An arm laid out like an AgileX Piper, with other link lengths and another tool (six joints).
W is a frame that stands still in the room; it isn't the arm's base.
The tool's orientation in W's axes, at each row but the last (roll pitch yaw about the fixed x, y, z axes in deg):
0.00, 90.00, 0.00
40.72, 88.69, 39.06
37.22, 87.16, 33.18
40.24, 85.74, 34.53
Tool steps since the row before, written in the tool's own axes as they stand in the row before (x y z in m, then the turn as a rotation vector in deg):
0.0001, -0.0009, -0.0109, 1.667, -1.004, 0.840
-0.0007, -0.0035, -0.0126, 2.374, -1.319, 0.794
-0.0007, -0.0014, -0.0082, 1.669, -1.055, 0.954
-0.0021, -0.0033, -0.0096, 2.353, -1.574, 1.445
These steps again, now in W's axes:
-0.0109, -0.0009, -0.0001, 0.840, -1.004, -1.667
-0.0127, -0.0031, 0.0004, 0.798, -1.307, -2.379
-0.0083, -0.0008, 0.0003, 0.946, -1.074, -1.661
-0.0100, -0.0024, 0.0014, 1.425, -1.611, -2.340

